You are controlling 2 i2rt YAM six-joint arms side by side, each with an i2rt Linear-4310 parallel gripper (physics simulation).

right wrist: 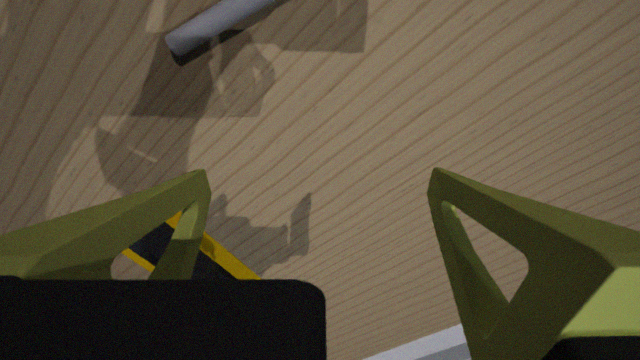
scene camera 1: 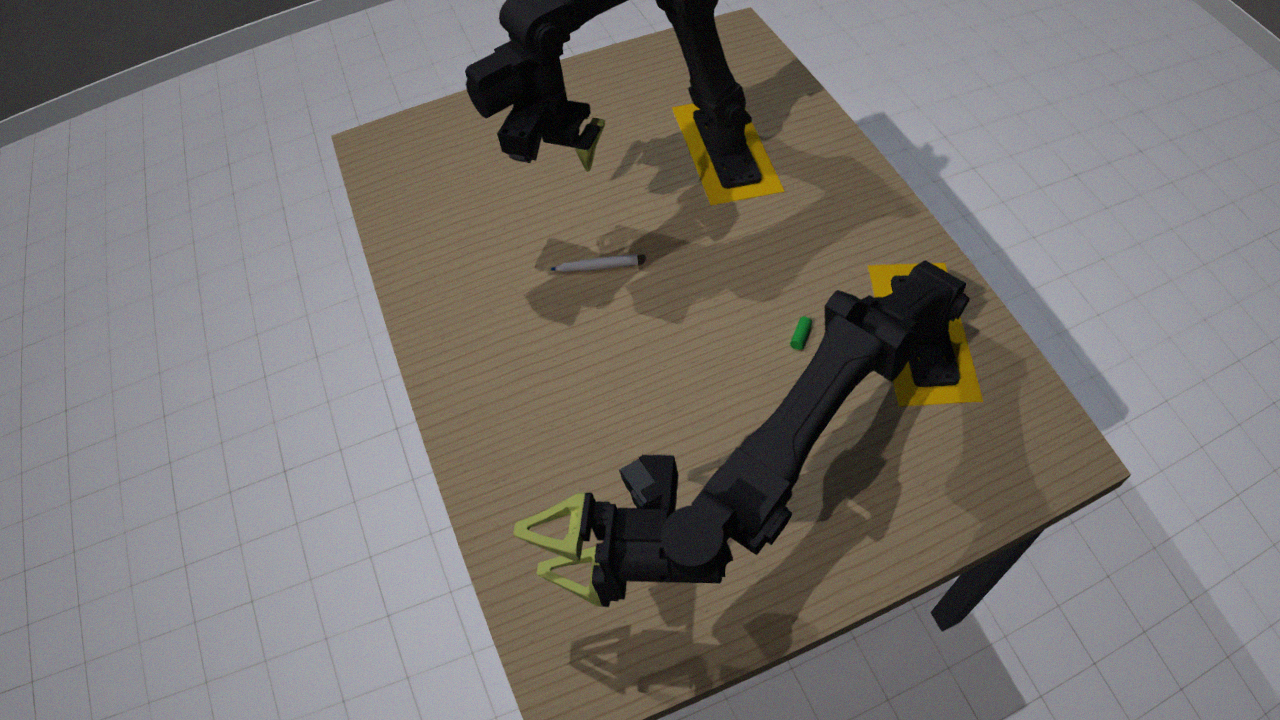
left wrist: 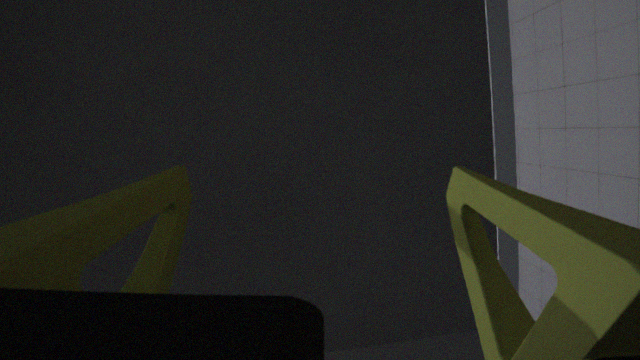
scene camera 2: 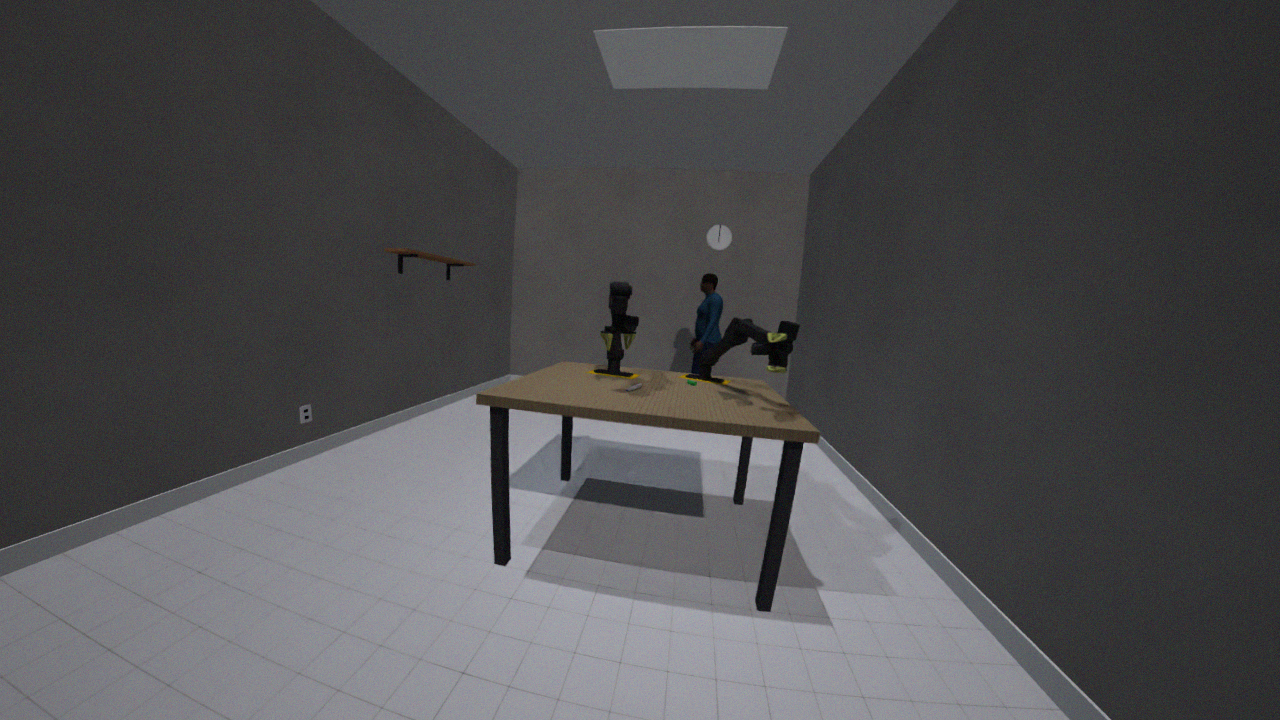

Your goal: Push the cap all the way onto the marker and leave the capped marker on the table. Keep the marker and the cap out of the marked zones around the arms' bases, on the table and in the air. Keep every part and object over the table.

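Frame: origin at the left arm's base, x down, y left, z ahead, level; metres.
Seen in the pictures: left gripper, fingertip midpoint: (scene camera 1: 526,550) (left wrist: 319,180) (scene camera 2: 770,356); right gripper, fingertip midpoint: (right wrist: 319,180) (scene camera 1: 559,163) (scene camera 2: 617,350); left arm's base, origin of the base link: (scene camera 1: 923,330) (scene camera 2: 704,379); right arm's base, origin of the base link: (right wrist: 195,267) (scene camera 1: 725,147) (scene camera 2: 613,373).
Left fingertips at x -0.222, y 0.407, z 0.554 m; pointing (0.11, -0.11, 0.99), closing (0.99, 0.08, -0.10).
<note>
Pixels of each thing's top centre, then the offset from my left fingertips to it. Level surfaces: height alone.
- grey-white marker, middle of its top: (right wrist: 240,5) (scene camera 1: 593,260) (scene camera 2: 633,385) dx +0.204, dy -0.557, dz -0.055 m
- green cap, middle of its top: (scene camera 1: 802,329) (scene camera 2: 692,381) dx +0.203, dy -0.406, dz -0.362 m
- table, its level: dx +0.223 m
The grey-white marker (scene camera 1: 597,264) (scene camera 2: 633,387) (right wrist: 215,25) lies flat on the table, its narrow tip at the left in scene camera 1 and its thick dark end at the right. The green cap (scene camera 1: 801,333) (scene camera 2: 691,383) lies on its side, apart from the marker, close to the left arm's link. My left gripper (scene camera 1: 528,548) (scene camera 2: 775,352) (left wrist: 319,180) is open and empty, high near the table's left edge in scene camera 1. My right gripper (scene camera 1: 565,164) (scene camera 2: 618,348) (right wrist: 319,180) is open and empty above the table; one finger is hidden in scene camera 1.
Yellow marked zones (scene camera 1: 763,188) (scene camera 1: 969,390) surround both arm bases; the cap lies outside them, near the left arm's zone. The left arm (scene camera 1: 819,385) spans the table's lower right part in scene camera 1. A person (scene camera 2: 708,313) stands behind the table (scene camera 2: 644,414).
</note>
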